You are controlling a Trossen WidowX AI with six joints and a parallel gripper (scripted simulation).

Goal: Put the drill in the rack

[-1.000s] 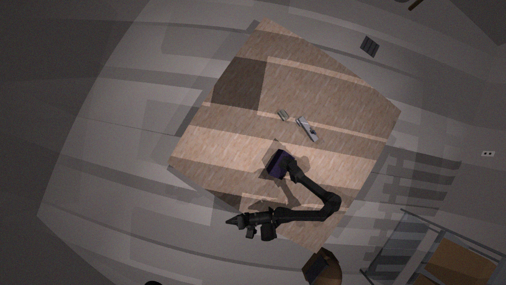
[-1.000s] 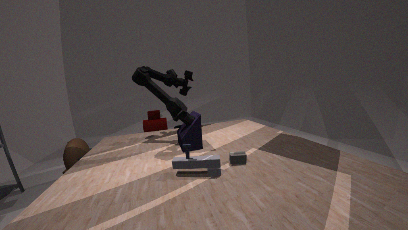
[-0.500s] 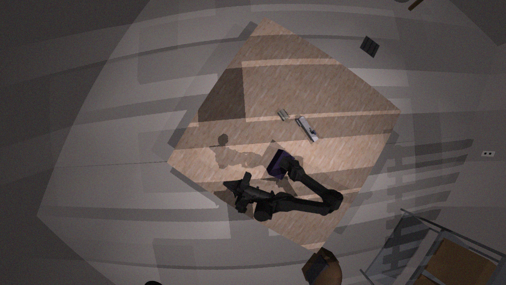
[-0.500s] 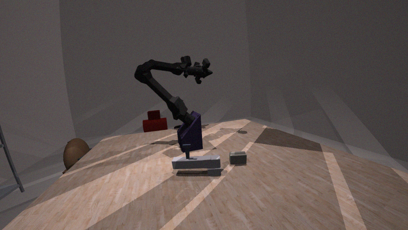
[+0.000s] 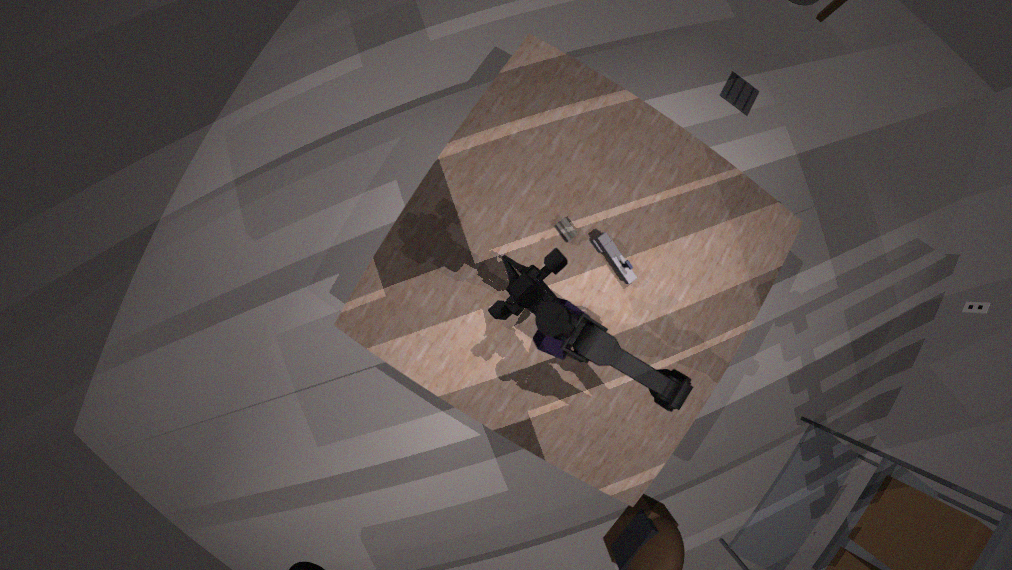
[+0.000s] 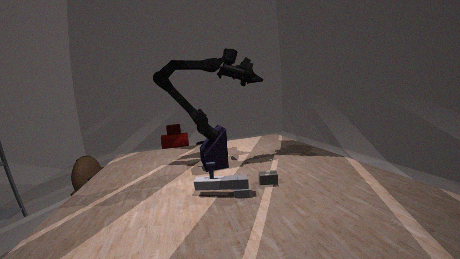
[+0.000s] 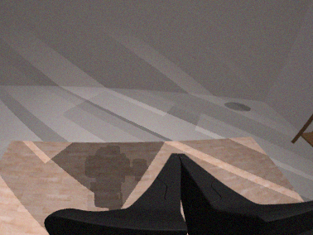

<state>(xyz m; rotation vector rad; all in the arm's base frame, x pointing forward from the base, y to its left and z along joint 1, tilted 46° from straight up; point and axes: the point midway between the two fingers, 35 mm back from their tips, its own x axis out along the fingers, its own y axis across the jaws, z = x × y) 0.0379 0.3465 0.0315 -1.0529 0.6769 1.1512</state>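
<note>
Now: gripper tip 21 cm short of the small blue key, 32 cm to the left of it and 32 cm above it. From my gripper tip the other things lie so: rack 21 cm ahead, 11 cm to the right, 39 cm below; long grey housing 22 cm ahead, 29 cm to the right, 37 cm below; drill 23 cm ahead, 27 cm to the right, 36 cm below.
</note>
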